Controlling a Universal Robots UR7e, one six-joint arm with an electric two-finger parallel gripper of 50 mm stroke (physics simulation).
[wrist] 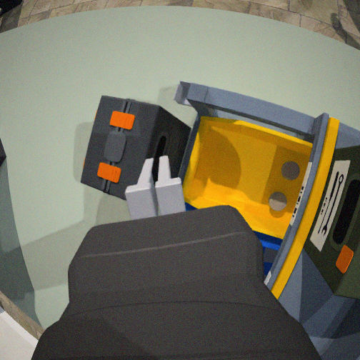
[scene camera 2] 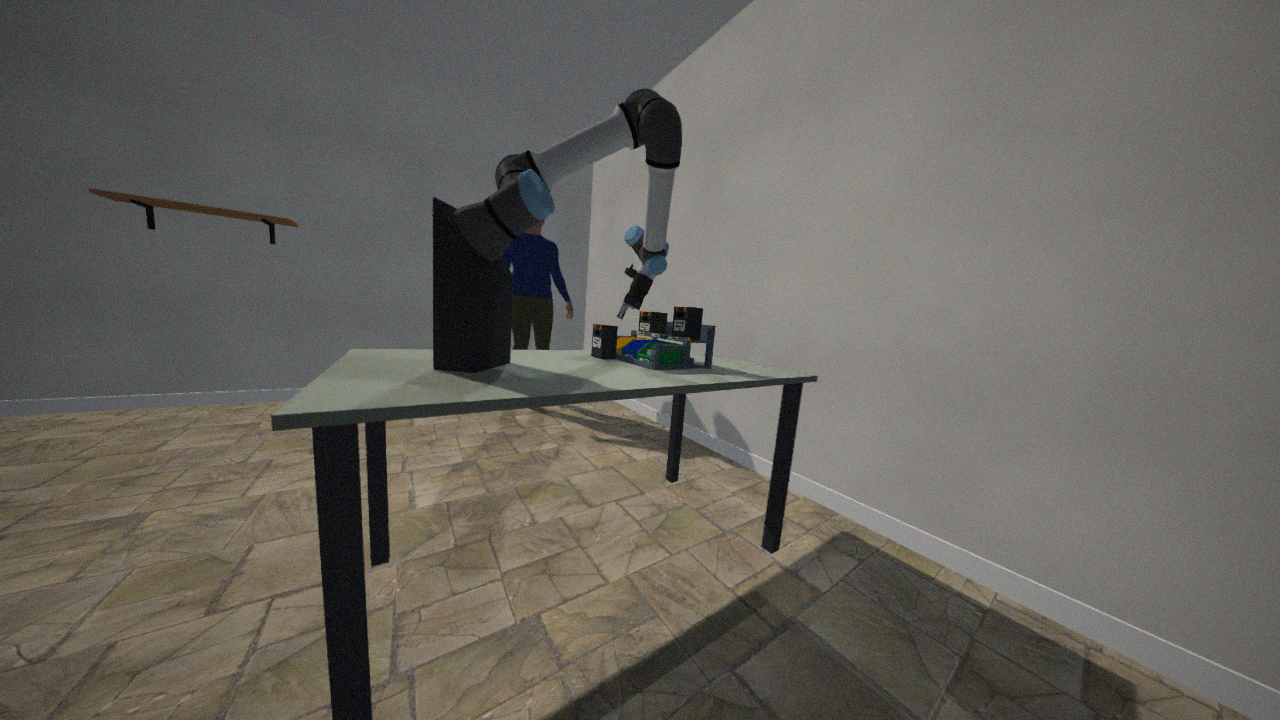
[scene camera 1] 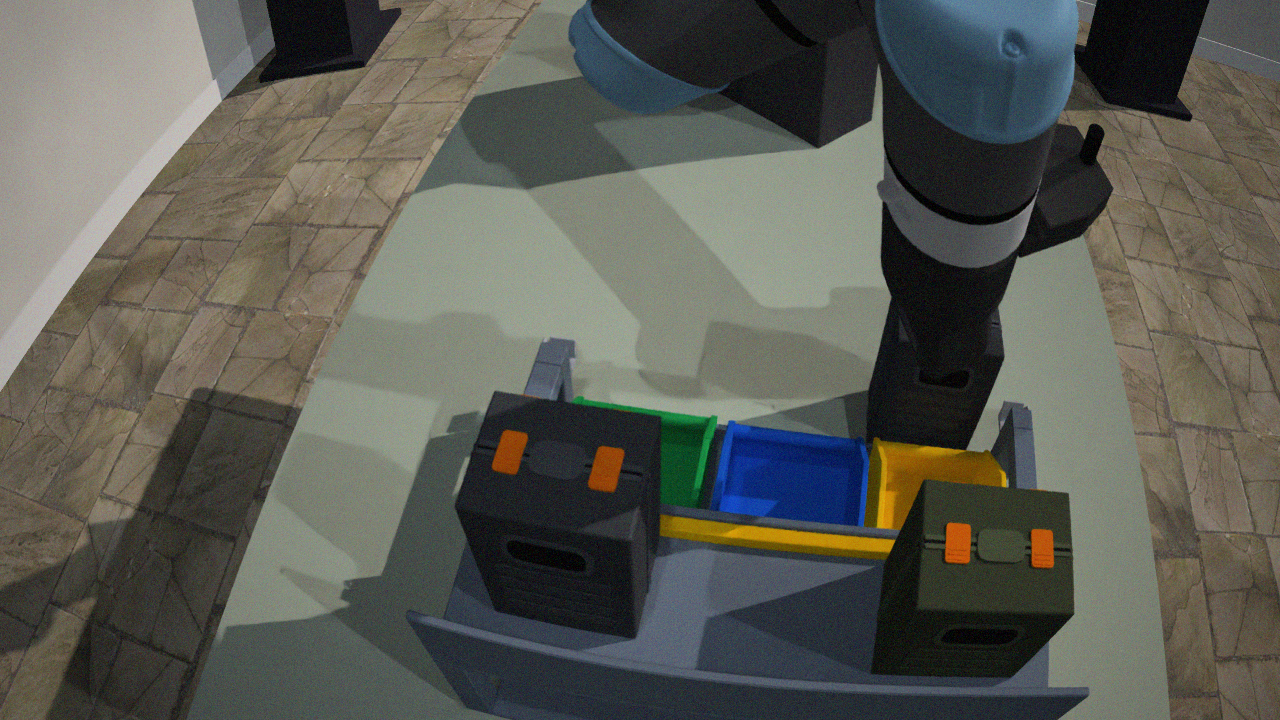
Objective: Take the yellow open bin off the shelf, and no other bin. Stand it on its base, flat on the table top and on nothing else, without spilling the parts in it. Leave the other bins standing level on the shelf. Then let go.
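Frame: origin at the arm's base, x left, y back, z up, level; millimetres.
Where they show: gripper, fingertip midpoint: (scene camera 2: 619, 318) (scene camera 1: 957, 344); arm's base, origin of the base link: (scene camera 2: 475, 236).
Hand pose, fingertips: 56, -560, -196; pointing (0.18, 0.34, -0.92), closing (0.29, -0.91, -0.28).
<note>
Things, the pixels of their top centre, and the offset from my fingertips, as dx, dy, dz. Level surfaces: height alone.
- yellow open bin, middle of its top: (scene camera 1: 945, 509) (scene camera 2: 632, 338) +1, -79, -81
- blue bin, middle of its top: (scene camera 1: 792, 496) (scene camera 2: 647, 341) -110, -64, -81
- green bin, middle of its top: (scene camera 1: 621, 470) (scene camera 2: 664, 344) -220, -45, -81
- black case, middle of its top: (scene camera 1: 951, 314) (scene camera 2: 605, 324) +15, +57, -30
- table top, its level: dz -162
- dark case, middle of its top: (scene camera 1: 557, 461) (scene camera 2: 688, 307) -240, -138, +60
- olive case, middle of its top: (scene camera 1: 1000, 546) (scene camera 2: 653, 312) -12, -176, +35
The yellow open bin (scene camera 1: 935, 463) (scene camera 2: 623, 342) (wrist: 255, 150) sits in the lower level of the grey shelf (scene camera 1: 684, 617) (scene camera 2: 709, 345) (wrist: 250, 106), at the right end of the row in scene camera 1. Two round grey parts (wrist: 290, 170) (wrist: 277, 201) lie in it. The blue bin (scene camera 1: 792, 479) (wrist: 270, 242) sits beside it and the green bin (scene camera 1: 687, 458) (scene camera 2: 664, 354) farther along; both look level. My gripper (scene camera 2: 621, 314) (wrist: 159, 172) is shut and empty, above and apart from the bins, on the black case's side of the yellow bin. Its fingertips are hidden in scene camera 1.
A black case (scene camera 1: 926, 416) (scene camera 2: 604, 341) (wrist: 116, 145) with orange latches stands on the table top (scene camera 1: 429, 259) (wrist: 50, 65), close before the yellow bin. Another dark case (scene camera 1: 559, 501) and an olive case (scene camera 1: 975, 586) (wrist: 330, 270) stand on the shelf's upper board. A wall (scene camera 2: 939, 268) rises behind the shelf.
</note>
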